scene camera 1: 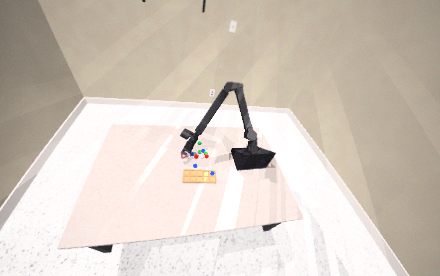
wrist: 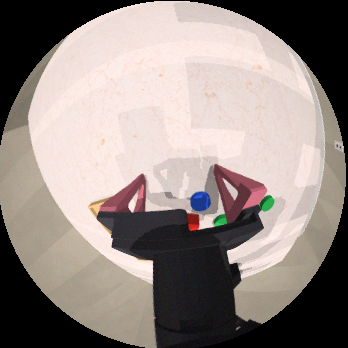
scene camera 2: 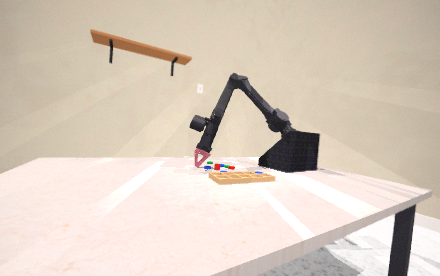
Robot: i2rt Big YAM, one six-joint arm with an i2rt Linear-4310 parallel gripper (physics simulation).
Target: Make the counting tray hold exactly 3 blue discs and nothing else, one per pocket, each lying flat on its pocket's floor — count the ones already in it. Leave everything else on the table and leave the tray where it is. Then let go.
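My gripper [scene camera 1: 185,155] [scene camera 2: 199,166] [wrist: 178,171] is open and empty, its fingertips low over the table. A blue disc [scene camera 1: 192,154] [scene camera 2: 207,167] [wrist: 200,201] lies flat beside it, towards the palm and nearer the right finger in the wrist view. Another blue disc [scene camera 1: 195,165] [scene camera 2: 223,171] lies between the loose pieces and the tray. A third blue disc [scene camera 1: 203,150] [scene camera 2: 222,165] lies among green ones. The wooden counting tray [scene camera 1: 196,176] [scene camera 2: 242,181] [wrist: 95,207] holds one blue disc [scene camera 1: 212,173] [scene camera 2: 258,172] in its back right pocket in scene camera 1.
A red cube [scene camera 1: 196,156] [scene camera 2: 217,166] [wrist: 193,222] stands close to the nearest blue disc. A red disc [scene camera 1: 206,156] [scene camera 2: 231,167] and two green discs lie close by. Another green disc [scene camera 1: 199,143] [scene camera 2: 210,162] [wrist: 267,203] lies farther back, outside the right finger in the wrist view.
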